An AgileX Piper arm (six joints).
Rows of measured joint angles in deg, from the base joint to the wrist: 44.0 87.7 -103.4 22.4 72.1 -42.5; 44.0 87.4 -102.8 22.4 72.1 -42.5; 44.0 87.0 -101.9 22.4 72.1 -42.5; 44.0 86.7 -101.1 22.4 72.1 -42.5; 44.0 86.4 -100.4 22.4 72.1 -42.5; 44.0 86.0 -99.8 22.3 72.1 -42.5; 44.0 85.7 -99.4 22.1 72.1 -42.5; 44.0 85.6 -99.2 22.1 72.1 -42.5; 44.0 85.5 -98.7 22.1 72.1 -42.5; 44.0 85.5 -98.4 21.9 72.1 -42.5; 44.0 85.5 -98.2 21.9 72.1 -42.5; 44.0 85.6 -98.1 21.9 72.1 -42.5; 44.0 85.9 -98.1 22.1 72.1 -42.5; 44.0 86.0 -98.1 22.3 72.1 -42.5; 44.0 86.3 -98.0 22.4 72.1 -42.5; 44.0 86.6 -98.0 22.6 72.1 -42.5; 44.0 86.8 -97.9 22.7 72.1 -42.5; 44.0 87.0 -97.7 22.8 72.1 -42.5; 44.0 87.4 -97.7 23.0 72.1 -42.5; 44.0 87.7 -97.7 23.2 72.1 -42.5; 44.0 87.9 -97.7 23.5 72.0 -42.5
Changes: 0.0 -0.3 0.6 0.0 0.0 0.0; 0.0 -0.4 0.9 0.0 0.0 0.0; 0.0 -0.3 0.8 0.0 0.0 0.0; 0.0 -0.3 0.7 0.0 0.0 0.0; 0.0 -0.4 0.6 -0.1 0.0 0.0; 0.0 -0.3 0.4 -0.2 0.0 0.0; 0.0 -0.1 0.2 0.0 0.0 0.0; 0.0 -0.1 0.5 0.0 0.0 0.0; 0.0 0.0 0.3 -0.2 0.0 0.0; 0.0 0.0 0.2 0.0 0.0 0.0; 0.0 0.1 0.1 0.0 0.0 0.0; 0.0 0.3 0.0 0.2 0.0 0.0; 0.0 0.1 0.0 0.2 0.0 0.0; 0.0 0.3 0.1 0.1 0.0 0.0; 0.0 0.3 0.0 0.2 0.0 0.0; 0.0 0.2 0.1 0.1 0.0 0.0; 0.0 0.2 0.2 0.1 0.0 0.0; 0.0 0.4 0.0 0.2 0.0 0.0; 0.0 0.3 0.0 0.2 0.0 0.0; 0.0 0.2 0.0 0.3 -0.1 0.0
